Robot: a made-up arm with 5 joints.
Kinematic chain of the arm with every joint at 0, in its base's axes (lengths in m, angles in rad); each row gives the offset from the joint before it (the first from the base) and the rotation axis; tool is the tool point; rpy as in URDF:
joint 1: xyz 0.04 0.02 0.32 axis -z
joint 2: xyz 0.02 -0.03 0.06 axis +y
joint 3: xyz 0 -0.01 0.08 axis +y
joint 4: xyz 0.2 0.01 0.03 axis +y
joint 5: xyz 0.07 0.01 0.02 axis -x
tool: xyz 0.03 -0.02 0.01 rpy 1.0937 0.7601 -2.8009
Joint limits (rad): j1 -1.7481..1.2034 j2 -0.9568..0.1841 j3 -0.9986..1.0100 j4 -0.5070..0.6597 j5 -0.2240..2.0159
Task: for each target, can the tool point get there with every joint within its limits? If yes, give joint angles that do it. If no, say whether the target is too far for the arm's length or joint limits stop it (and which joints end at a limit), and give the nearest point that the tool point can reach.
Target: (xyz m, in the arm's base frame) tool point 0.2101 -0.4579 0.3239
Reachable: no: too far | nearest point 0.1521 -0.2949 0.3732 | short by 0.180 m
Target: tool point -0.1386 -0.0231 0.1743
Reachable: no: joint limits stop it (at a limit: joint 1, joint 2, joint 3, joint 4, joint 5) | nearest point 0.0487 -0.1186 0.1806 | short by 0.210 m
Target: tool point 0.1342 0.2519 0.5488
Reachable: yes | joints -1.2948 -0.8006 0.6683 -0.0330 0.7682
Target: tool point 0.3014 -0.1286 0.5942
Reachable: yes | joints 0.4362 0.0634 -0.2394 -0.1257 0.9153
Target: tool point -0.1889 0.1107 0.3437
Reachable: no: joint limits stop it (at a limit: joint 1, joint 3, joint 4, joint 5) | nearest point -0.0006 0.2597 0.3061 | short by 0.243 m
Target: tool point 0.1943 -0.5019 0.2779
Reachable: no: too far | nearest point 0.1346 -0.2943 0.3545 | short by 0.229 m
